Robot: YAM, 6 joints.
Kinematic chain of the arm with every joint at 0, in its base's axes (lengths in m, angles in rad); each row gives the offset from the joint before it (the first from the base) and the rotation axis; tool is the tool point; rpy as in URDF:
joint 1: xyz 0 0 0.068 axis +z
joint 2: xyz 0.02 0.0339 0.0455 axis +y
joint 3: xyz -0.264 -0.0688 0 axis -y
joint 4: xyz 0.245 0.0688 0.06 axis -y
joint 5: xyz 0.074 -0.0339 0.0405 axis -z
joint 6: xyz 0.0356 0 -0.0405 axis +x
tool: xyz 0 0 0 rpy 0 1.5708 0
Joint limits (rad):
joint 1: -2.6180..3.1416
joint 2: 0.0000..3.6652
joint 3: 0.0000..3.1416
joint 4: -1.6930..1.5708
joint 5: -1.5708..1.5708
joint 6: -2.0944..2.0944
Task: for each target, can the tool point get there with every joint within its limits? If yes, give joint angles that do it. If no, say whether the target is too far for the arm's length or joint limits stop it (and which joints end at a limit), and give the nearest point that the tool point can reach.
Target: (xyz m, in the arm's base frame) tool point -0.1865 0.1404 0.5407
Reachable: yes | joints -0.5134 0.4545 1.5794 1.2425 -1.0401 -0.1578
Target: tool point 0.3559 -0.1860 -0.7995
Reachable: no: too far | nearest point 0.2820 -0.1474 -0.3736 | short by 0.434 m
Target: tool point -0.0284 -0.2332 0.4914
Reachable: yes | joints -1.8213 1.2063 1.2190 0.8135 -1.0181 0.0401
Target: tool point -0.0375 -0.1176 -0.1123
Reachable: yes | joints -1.8046 2.7237 0.5370 0.1818 0.2628 1.2819
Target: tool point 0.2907 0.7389 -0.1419
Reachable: no: too far | nearest point 0.2249 0.5717 -0.0826 | short by 0.189 m
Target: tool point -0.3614 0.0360 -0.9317
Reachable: no: too far | nearest point -0.2922 0.0291 -0.3775 | short by 0.559 m
